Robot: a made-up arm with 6 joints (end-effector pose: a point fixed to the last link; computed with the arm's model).
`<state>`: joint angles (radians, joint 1 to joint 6).
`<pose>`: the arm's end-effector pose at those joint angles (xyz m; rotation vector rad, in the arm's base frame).
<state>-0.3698 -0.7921 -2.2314 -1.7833 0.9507 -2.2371</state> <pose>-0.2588 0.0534 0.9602 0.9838 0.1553 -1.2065</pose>
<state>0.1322 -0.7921 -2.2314 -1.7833 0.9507 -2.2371</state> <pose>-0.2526 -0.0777 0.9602 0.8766 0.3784 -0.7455</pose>
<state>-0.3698 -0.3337 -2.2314 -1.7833 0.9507 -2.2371</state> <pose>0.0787 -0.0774 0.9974 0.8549 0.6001 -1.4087</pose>
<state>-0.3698 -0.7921 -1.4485 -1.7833 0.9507 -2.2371</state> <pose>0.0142 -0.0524 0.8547 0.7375 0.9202 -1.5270</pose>
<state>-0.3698 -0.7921 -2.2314 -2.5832 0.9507 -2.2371</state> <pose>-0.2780 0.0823 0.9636 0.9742 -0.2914 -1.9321</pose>
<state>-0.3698 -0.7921 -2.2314 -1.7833 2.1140 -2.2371</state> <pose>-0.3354 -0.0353 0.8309 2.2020 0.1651 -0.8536</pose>
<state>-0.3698 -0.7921 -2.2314 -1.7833 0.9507 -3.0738</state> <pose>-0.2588 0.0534 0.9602 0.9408 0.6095 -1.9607</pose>
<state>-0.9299 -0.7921 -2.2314 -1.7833 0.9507 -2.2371</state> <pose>-0.1909 0.1827 0.9602 1.0624 -0.1319 -1.7141</pose>
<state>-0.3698 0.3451 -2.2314 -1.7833 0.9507 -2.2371</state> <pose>0.5228 -0.2496 0.7577 0.5832 1.2728 -1.6298</pose>
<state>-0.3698 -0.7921 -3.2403 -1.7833 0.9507 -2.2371</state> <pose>-0.5722 0.1749 0.7542 1.1210 -0.7782 -0.6349</pose>
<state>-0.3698 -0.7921 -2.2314 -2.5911 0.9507 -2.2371</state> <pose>-0.2781 0.0827 0.9636 0.9735 -0.2962 -1.9391</pose>
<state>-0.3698 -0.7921 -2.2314 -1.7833 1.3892 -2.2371</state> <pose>-0.2957 0.0043 0.9285 1.4492 0.1634 -1.1163</pose>
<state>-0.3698 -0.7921 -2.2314 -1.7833 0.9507 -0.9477</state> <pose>-0.2588 0.0534 0.9602 0.8220 -0.4365 -0.0170</pose>
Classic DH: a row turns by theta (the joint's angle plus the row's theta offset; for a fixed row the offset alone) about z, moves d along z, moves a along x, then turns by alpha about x. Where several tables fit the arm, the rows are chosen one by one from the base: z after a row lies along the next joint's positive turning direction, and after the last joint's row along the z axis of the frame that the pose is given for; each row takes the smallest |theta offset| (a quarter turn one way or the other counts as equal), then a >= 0, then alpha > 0; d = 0 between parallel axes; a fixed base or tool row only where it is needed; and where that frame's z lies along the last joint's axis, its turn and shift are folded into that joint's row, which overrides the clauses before.
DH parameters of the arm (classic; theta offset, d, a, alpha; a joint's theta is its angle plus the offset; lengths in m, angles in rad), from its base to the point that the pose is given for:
joint 1: 0 0.203 0 -1.5708
joint 2: -1.384 0 0.4254 0
joint 3: 1.384 0 0.057 -1.5708
joint 4: 0 0.25 0 1.5708
joint 5: 0 0 0.098 -1.5708
joint 6: 0 0.125 0 0

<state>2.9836 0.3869 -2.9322 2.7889 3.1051 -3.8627</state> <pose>-0.1798 -0.0072 0.7528 -0.2604 2.5129 -0.2298</pose>
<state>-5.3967 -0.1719 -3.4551 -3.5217 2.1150 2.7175</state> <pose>-0.2344 -0.1948 0.7715 -2.5155 -1.4105 0.8602</pose>
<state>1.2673 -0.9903 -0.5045 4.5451 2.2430 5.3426</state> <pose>0.1340 -0.0962 0.5626 1.0254 0.9489 -0.2484</pose>
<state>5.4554 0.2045 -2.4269 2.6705 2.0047 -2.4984</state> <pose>0.2356 -0.1527 0.9248 -0.6400 1.5029 2.4411</pose>
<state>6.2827 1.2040 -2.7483 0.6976 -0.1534 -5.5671</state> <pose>0.7808 -0.0749 0.4155 -1.2094 1.1450 -1.4425</pose>
